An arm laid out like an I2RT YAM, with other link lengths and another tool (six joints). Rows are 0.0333 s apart.
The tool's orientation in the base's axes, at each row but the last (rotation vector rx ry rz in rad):
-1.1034, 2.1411, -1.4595
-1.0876, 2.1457, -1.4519
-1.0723, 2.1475, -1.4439
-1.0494, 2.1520, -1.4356
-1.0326, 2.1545, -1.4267
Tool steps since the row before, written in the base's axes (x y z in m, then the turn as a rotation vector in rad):
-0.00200, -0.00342, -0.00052, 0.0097, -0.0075, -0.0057
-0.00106, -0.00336, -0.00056, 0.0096, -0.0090, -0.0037
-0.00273, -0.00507, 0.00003, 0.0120, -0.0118, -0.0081
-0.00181, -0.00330, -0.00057, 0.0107, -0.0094, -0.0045
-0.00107, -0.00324, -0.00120, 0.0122, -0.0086, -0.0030
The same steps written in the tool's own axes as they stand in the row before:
0.00377, 0.00068, 0.00114, -0.0016, -0.0003, 0.0134
0.00311, 0.00030, 0.00172, -0.0001, -0.0023, 0.0135
0.00556, 0.00005, 0.00149, -0.0002, 0.0001, 0.0187
0.00358, 0.00051, 0.00120, -0.0007, -0.0021, 0.0148
0.00299, 0.00075, 0.00190, -0.0021, -0.0038, 0.0146

